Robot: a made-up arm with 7 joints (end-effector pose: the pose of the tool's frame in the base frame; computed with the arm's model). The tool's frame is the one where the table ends. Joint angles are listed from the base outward.
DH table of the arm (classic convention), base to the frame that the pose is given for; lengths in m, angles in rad. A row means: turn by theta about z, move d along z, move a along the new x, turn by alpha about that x. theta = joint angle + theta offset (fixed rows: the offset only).
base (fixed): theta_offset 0, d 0, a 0, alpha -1.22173
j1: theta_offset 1.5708, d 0, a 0, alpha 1.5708
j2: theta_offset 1.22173, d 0, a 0, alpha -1.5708
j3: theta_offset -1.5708, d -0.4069, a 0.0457, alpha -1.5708
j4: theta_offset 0, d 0, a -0.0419, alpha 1.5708
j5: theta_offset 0, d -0.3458, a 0, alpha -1.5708
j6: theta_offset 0, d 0, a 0, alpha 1.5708
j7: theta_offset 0, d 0, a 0, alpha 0
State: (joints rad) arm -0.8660 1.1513 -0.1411 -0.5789 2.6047 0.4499 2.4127
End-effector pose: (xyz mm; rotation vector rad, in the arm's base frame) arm 524.4 531.3 -4.9 1.9284 -0.7991 -1.4663
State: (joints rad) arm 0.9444 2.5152 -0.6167 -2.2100 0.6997 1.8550 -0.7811
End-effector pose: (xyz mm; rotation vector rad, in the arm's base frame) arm 137.9 374.2 -130.8 0.4690 2.2935 -1.3706
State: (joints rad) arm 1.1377 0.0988 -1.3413 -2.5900 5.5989 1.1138 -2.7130
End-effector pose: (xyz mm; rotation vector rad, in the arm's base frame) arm -35.6 -235.9 -173.4 0.7390 -0.6896 -2.8937
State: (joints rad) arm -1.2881 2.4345 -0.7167 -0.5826 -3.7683 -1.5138 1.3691
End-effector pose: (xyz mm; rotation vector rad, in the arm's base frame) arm -187.1 576.4 435.5 0.4621 1.7048 0.4738
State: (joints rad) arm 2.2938 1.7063 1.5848 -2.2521 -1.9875 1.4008 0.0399
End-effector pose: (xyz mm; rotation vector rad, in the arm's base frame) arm 217.6 334.9 -75.6 -2.2552 0.5970 1.0988
